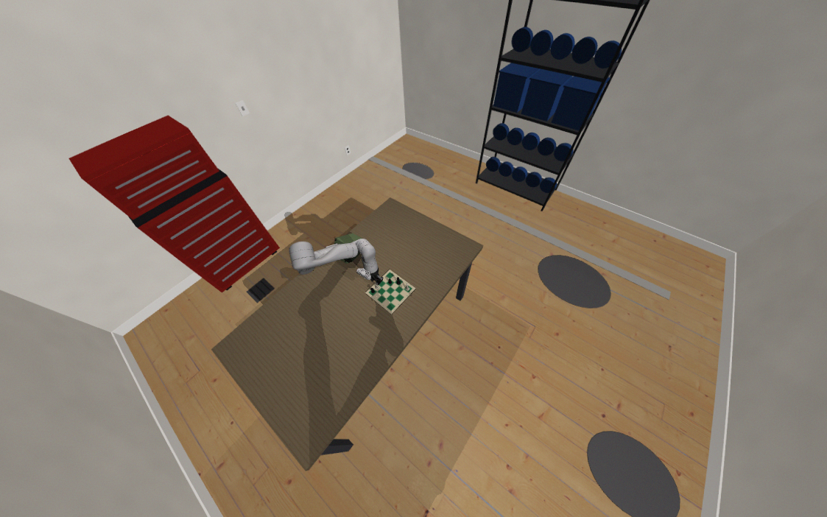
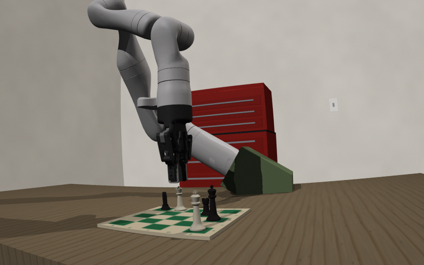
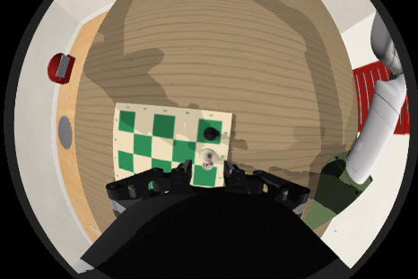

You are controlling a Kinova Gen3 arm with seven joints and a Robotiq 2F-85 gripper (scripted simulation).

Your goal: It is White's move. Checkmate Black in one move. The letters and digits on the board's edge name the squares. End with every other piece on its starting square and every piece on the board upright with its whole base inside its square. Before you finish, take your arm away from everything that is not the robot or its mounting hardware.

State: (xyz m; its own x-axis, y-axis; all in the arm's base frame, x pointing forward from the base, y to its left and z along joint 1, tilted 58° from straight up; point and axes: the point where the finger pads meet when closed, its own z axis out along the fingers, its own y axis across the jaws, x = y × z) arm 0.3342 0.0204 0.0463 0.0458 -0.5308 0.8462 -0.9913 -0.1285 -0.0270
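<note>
My hand is 50 mm above the white queen. The rest, counted from my hand: cream chessboard 80 mm below, 80 mm ahead, 30 mm to the left; then black bishop 60 mm below, 40 mm to the right; then black rook 80 mm to the left, 60 mm below, 40 mm ahead.
</note>
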